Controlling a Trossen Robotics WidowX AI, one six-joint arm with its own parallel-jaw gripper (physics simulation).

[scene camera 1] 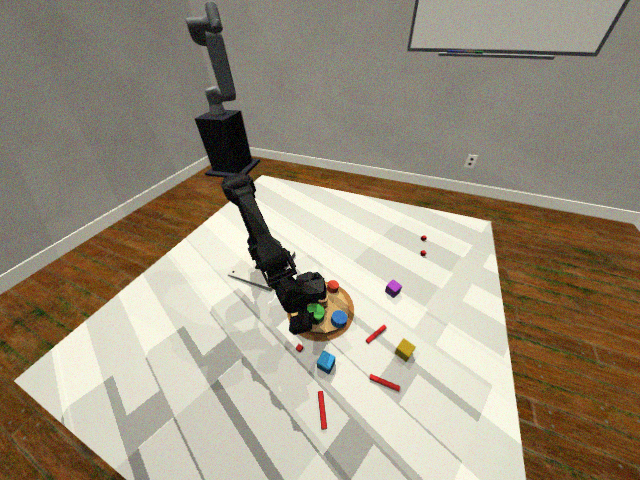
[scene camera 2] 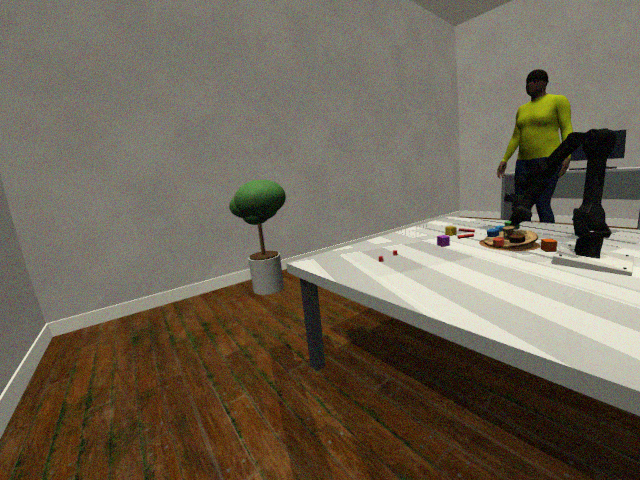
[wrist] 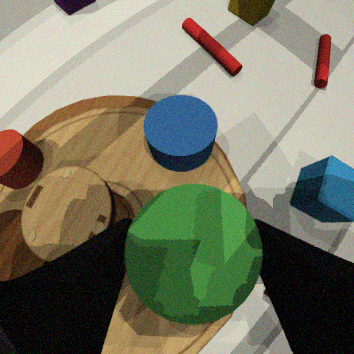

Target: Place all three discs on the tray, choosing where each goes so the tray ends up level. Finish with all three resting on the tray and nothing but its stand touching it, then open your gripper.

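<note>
The round wooden tray (scene camera 1: 348, 300) (scene camera 2: 531, 239) (wrist: 112, 122) has a raised wooden hub (wrist: 65, 210) at its middle. In the scene camera 2 view it looks slightly tilted, though small. A blue disc (scene camera 1: 339, 318) (scene camera 2: 492, 233) (wrist: 180, 127) and a small red disc (scene camera 1: 332, 285) (scene camera 2: 497, 241) (wrist: 17, 157) rest near its rim. A dark brown round piece (scene camera 2: 516, 237) (wrist: 11, 237) lies beside the hub. My gripper (scene camera 1: 314, 313) (wrist: 190, 226) is shut on the green disc (scene camera 1: 316, 310) (scene camera 2: 507, 223) (wrist: 190, 280), above the tray near the blue disc. The gap beneath is hidden.
On the table (scene camera 1: 155, 330) lie a light blue cube (scene camera 1: 326, 361) (wrist: 325, 192), a yellow cube (scene camera 1: 405, 349), a purple cube (scene camera 1: 393, 287), several red rods (scene camera 1: 384, 382) and small red cubes (scene camera 1: 299, 347). An orange block (scene camera 2: 549, 244) is beside the tray, near the arm base.
</note>
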